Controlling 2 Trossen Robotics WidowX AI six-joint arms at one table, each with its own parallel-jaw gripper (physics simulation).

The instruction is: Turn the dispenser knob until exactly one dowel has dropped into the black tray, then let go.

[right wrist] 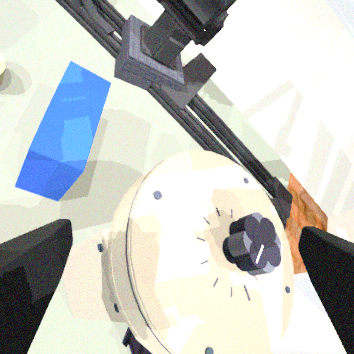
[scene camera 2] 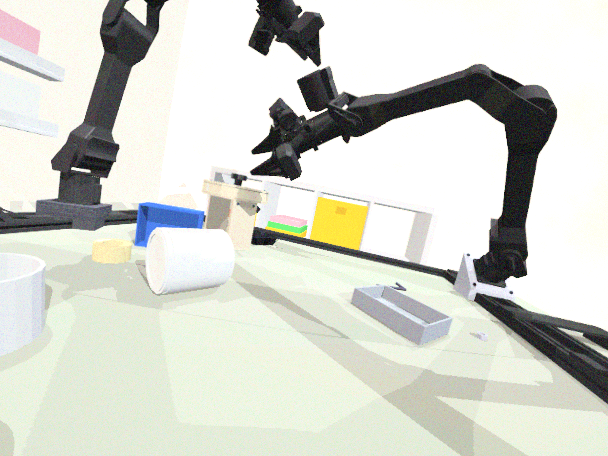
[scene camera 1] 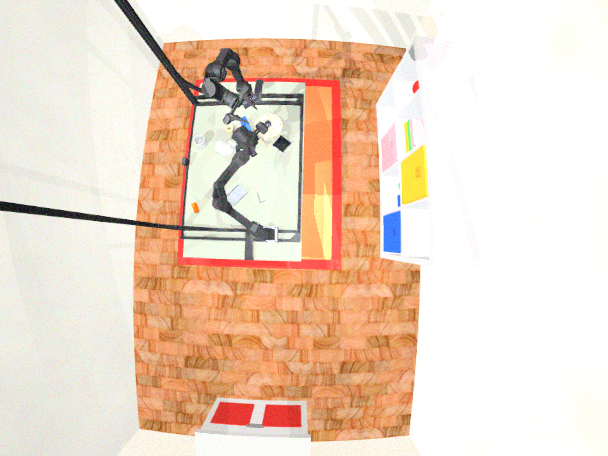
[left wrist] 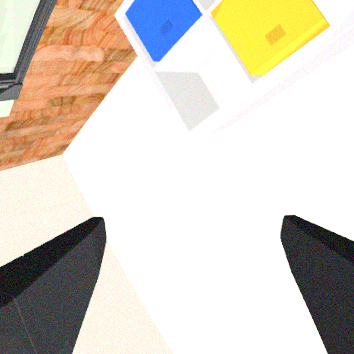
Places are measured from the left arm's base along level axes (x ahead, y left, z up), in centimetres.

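Pixels of known places: left gripper, fingertip midpoint: (scene camera 2: 312,62) (scene camera 1: 253,117) (left wrist: 193,227); right gripper, fingertip midpoint: (right wrist: 188,234) (scene camera 2: 251,162) (scene camera 1: 255,129); left arm's base at its link origin: (right wrist: 157,47) (scene camera 2: 78,202); right arm's base at its link origin: (scene camera 2: 488,273) (scene camera 1: 271,234).
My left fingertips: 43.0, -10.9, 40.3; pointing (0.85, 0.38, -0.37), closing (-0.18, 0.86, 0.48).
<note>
For each thing: its top centre in the pictures, then the offset to it from my left fingertips, as dx, dy, dz. "pt": a spot on its surface instead.
- cream dispenser at its top centre: (right wrist: 232,249) (scene camera 2: 237,185) (scene camera 1: 268,125) -10.1, +9.3, -30.3
- black tray at its top centre: (scene camera 2: 259,233) (scene camera 1: 281,143) -1.6, +12.0, -42.6
- blue box at its top centre: (right wrist: 75,110) (scene camera 2: 173,207) (scene camera 1: 245,124) -23.1, -0.9, -37.0
- white cylinder at a spot on its surface: (scene camera 2: 195,260) pt -18.3, -24.0, -39.9
- yellow ring-shaped piece at its top centre: (scene camera 2: 113,242) -30.2, -10.4, -42.5
- grey tray at its top centre: (scene camera 2: 401,301) (scene camera 1: 235,194) +10.3, -29.5, -42.5
- orange block at its top centre: (scene camera 1: 193,204) +0.4, -55.2, -42.0
The cream dispenser (scene camera 1: 272,131) (scene camera 2: 241,220) (right wrist: 185,280) stands upright, its dark lobed knob (scene camera 2: 239,178) (right wrist: 256,242) on top with a white pointer line. The black tray (scene camera 1: 282,144) (scene camera 2: 264,236) lies beside it; in the right wrist view a dark corner shows at the dispenser's foot. No dowel can be made out; the tray's contents are too small to tell. My right gripper (scene camera 2: 252,162) (right wrist: 188,234) is open and empty above the dispenser, apart from the knob, which appears nearer the right-hand finger in its wrist view. My left gripper (scene camera 2: 312,61) (left wrist: 193,226) is open and empty, higher up.
A blue box (scene camera 1: 245,123) (scene camera 2: 172,219) (right wrist: 65,130) stands near the dispenser. A white cylinder (scene camera 2: 195,260) lies on its side, near a yellow ring-shaped piece (scene camera 2: 111,251). A grey tray (scene camera 1: 237,194) (scene camera 2: 387,311) and an orange block (scene camera 1: 195,207) lie farther off.
</note>
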